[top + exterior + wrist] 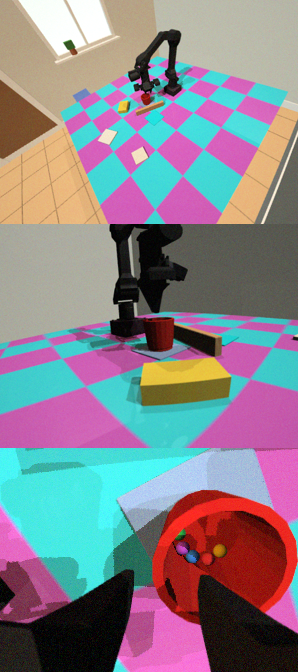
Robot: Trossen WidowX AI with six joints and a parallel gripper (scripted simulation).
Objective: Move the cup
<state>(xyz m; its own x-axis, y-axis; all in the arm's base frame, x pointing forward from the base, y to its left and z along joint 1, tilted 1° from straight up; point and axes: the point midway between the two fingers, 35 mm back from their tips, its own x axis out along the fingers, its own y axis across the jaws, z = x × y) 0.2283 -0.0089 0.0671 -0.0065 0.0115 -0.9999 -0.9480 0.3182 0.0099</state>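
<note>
Right now my gripper tip is 3 cm short of the red cup, 1 cm to the left of it and 5 cm above it. Round my gripper tip: cyan pad 6 cm ahead, 16 cm to the left, 10 cm below; grey-blue pad 3 cm ahead, 1 cm to the right, 10 cm below; wooden bar 5 cm ahead, 8 cm to the left, 8 cm below.
</note>
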